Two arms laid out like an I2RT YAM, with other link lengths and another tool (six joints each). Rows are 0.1 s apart.
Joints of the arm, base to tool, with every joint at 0 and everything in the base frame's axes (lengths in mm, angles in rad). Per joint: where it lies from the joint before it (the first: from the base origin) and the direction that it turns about. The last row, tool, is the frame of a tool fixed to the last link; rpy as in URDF.
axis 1: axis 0 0 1 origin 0.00 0.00 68.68
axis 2: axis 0 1 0 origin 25.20 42.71 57.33
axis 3: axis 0 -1 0 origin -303.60 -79.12 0.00
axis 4: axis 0 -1 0 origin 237.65 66.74 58.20
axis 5: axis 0 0 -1 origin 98.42 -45.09 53.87
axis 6: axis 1 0 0 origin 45.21 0.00 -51.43
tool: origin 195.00 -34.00 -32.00 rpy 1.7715 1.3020 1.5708
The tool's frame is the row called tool.
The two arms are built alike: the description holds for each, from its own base.
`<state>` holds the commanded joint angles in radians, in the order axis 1, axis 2, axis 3, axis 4, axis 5, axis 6, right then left.
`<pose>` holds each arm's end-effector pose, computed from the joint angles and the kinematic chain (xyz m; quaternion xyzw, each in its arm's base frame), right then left.
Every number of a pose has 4 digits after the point. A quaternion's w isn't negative.
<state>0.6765 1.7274 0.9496 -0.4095 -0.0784 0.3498 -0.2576 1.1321 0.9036 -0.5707 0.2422 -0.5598</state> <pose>0.3017 0.2206 -0.0290 -0.0228 0.9899 0.0466 0.1316 0.3181 -0.2046 0.1693 0.0629 0.8948 -0.3001 0.3246</pose>
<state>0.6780 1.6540 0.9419 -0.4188 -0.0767 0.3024 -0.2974 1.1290 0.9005 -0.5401 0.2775 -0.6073</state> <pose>0.3068 0.2224 -0.0063 -0.0446 0.9843 0.0595 0.1602 0.3121 -0.2264 0.1799 0.0679 0.8839 -0.3320 0.3223</pose>
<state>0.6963 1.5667 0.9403 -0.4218 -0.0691 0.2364 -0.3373 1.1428 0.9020 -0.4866 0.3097 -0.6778</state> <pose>0.3132 0.2310 0.0247 -0.0810 0.9728 0.0764 0.2033 0.3119 -0.2496 0.1931 0.0632 0.8707 -0.3675 0.3206</pose>
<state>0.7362 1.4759 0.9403 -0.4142 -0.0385 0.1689 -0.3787 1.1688 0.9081 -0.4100 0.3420 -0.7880</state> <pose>0.3188 0.2435 0.0606 -0.1222 0.9543 0.0893 0.2577 0.3161 -0.2757 0.2114 0.0435 0.8534 -0.4117 0.3169</pose>
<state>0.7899 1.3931 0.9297 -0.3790 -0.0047 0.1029 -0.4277 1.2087 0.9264 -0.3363 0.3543 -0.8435</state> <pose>0.3208 0.2609 0.0960 -0.1641 0.9290 0.1047 0.3146 0.3202 -0.3017 0.2266 0.0483 0.8386 -0.4404 0.3172</pose>
